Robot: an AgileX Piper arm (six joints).
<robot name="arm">
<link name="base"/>
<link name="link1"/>
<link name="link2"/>
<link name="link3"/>
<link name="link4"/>
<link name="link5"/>
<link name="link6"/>
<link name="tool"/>
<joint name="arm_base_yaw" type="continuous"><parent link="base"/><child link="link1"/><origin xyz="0 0 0.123" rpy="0 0 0"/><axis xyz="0 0 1"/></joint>
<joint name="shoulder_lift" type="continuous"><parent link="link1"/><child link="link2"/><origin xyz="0 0 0" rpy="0 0 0"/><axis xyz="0 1 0"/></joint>
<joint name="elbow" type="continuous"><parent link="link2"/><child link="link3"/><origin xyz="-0.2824 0 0.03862" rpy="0 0 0"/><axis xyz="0 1 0"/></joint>
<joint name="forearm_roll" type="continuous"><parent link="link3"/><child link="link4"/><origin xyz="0.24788 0 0.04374" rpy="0 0 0"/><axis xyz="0.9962 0 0.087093"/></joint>
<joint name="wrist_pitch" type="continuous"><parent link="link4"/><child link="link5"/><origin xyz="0 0 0" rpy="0 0 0"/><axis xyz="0 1 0"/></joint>
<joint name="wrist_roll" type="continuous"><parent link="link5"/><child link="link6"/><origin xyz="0.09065 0 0.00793" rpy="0 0 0"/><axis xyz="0.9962 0 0.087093"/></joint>
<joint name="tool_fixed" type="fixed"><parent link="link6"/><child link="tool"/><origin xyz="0 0 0" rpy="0 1.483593 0"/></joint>
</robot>
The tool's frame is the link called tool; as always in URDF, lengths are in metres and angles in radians. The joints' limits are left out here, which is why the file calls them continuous.
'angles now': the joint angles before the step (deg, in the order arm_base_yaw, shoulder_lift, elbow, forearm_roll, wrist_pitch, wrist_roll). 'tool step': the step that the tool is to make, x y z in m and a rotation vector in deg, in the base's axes. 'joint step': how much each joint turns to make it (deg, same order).
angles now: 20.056 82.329 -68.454 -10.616 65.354 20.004
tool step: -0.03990 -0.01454 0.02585 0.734 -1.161 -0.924
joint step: 0.001 -8.987 2.443 0.406 5.277 -0.067
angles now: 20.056 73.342 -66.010 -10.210 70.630 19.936
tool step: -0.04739 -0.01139 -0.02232 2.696 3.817 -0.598
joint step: -0.001 -9.215 11.417 3.768 0.508 0.313
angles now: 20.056 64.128 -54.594 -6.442 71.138 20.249
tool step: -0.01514 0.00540 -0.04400 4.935 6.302 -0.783
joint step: 0.000 -0.576 9.976 6.858 -5.168 -0.050
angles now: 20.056 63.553 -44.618 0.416 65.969 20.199
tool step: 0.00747 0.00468 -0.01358 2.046 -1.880 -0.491
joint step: 0.000 1.696 2.237 1.365 -6.402 -0.001
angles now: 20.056 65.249 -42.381 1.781 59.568 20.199
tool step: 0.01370 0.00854 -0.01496 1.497 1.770 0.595
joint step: 0.001 4.843 0.061 2.603 -3.681 -1.722
